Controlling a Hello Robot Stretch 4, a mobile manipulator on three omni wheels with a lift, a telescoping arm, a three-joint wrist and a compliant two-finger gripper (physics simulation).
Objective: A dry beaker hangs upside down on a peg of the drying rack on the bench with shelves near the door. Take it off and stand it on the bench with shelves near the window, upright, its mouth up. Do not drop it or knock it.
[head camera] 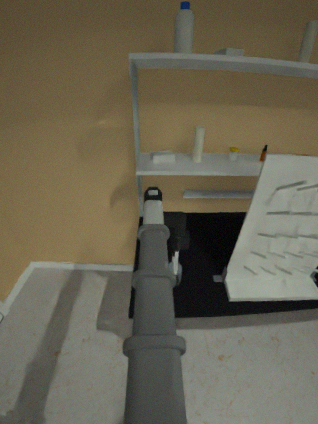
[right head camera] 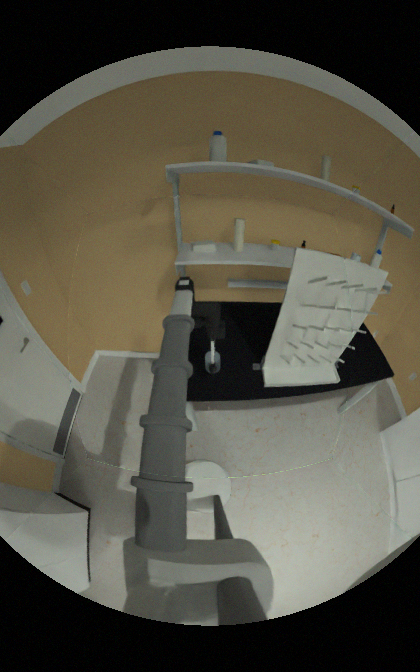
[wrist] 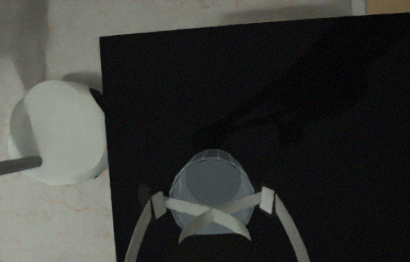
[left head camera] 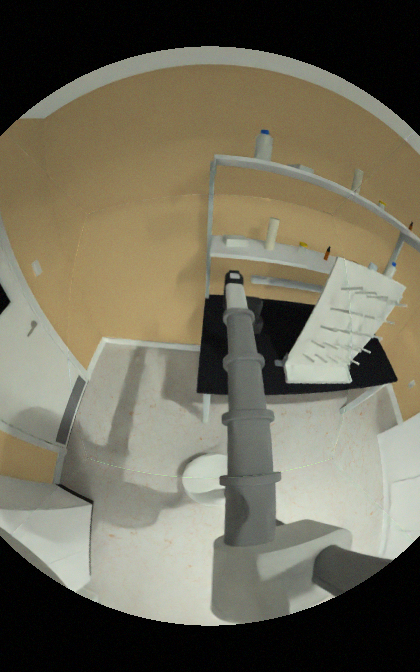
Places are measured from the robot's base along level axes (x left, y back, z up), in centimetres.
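Where they show: gripper, between the fingertips: (wrist: 212,186).
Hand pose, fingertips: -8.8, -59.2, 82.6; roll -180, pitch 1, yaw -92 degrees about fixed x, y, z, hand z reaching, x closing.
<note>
After its pixels a point has its place, as x, y, z.
The glass beaker (head camera: 178,275) {-10.4, -56.0, 86.1} (right head camera: 208,364) (wrist: 212,180) {-7.1, -59.3, 87.3} is between the two fingers of my gripper (right head camera: 213,347) (wrist: 212,186) {-8.8, -59.2, 82.6}, which is shut on it, with a pad on either side. It is over the left part of the black bench top (head camera: 200,300) {-20.9, -50.9, 73.5} (left head camera: 215,370) (right head camera: 230,390) (wrist: 150,75) {5.2, -51.6, 73.5}. In the left head view the arm hides the beaker. Which way its mouth points, and whether it touches the bench top, I cannot tell. The white drying rack (head camera: 270,292) {-55.8, -52.3, 73.9} (left head camera: 315,374) (right head camera: 300,377) stands on this bench, right of the beaker and apart from it.
Shelves (head camera: 210,167) {-29.1, -95.3, 119.2} (left head camera: 285,253) (right head camera: 230,256) with bottles and boxes rise behind the bench top. A white round stool (left head camera: 202,480) (right head camera: 207,475) (wrist: 65,132) {0.1, -4.6, 18.7} stands before the bench's left part. A door (left head camera: 30,370) (right head camera: 25,390) is at the left.
</note>
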